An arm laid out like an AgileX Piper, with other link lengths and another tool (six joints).
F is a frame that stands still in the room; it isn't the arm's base.
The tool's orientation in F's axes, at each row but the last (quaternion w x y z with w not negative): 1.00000 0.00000 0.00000 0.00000; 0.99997 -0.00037 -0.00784 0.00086; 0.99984 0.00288 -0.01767 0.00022; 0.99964 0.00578 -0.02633 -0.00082
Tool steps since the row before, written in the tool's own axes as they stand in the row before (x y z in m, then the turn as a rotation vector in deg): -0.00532 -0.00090 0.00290 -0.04 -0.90 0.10; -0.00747 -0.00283 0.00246 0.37 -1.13 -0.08; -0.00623 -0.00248 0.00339 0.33 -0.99 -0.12; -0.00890 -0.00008 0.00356 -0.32 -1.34 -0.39
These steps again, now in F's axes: -0.00532 -0.00090 0.00290 -0.04 -0.90 0.10; -0.00750 -0.00284 0.00234 0.37 -1.13 -0.07; -0.00634 -0.00250 0.00315 0.33 -0.99 -0.11; -0.00908 -0.00010 0.00309 -0.30 -1.33 -0.42
